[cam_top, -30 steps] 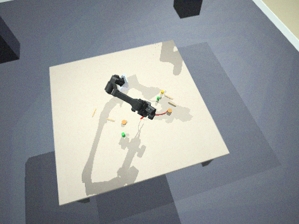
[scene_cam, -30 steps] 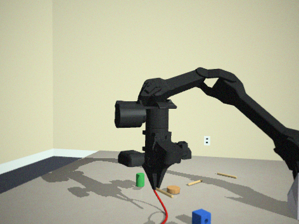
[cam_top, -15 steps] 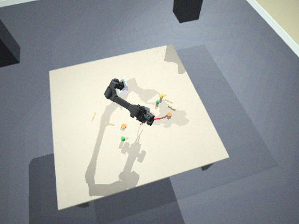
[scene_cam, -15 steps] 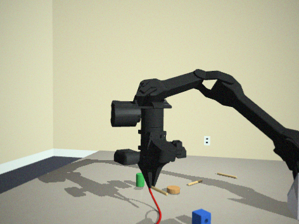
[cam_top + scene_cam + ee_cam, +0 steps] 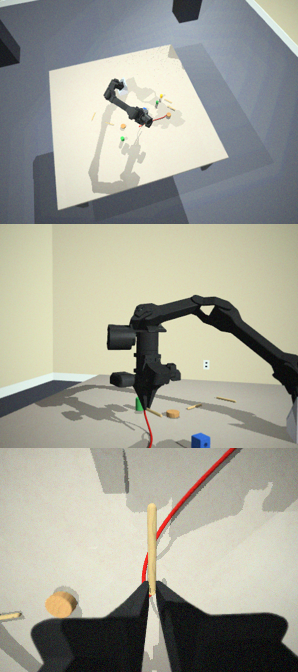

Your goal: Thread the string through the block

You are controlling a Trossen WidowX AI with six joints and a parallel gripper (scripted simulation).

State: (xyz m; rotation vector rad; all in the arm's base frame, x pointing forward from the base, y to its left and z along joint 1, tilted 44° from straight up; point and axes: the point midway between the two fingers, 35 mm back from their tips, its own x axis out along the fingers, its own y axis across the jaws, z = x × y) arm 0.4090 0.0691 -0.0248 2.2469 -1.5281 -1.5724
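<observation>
My gripper tip is now 14 cm past the blue block, 7 cm to the right of it and 4 cm above it. Also, from my gripper tip: wooden disc (5 cm behind, 14 cm to the right, 5 cm below); then thin wooden stick (1 cm behind, 1 cm to the left); then round wooden button (4 cm behind, 26 cm to the left, 5 cm below).
</observation>
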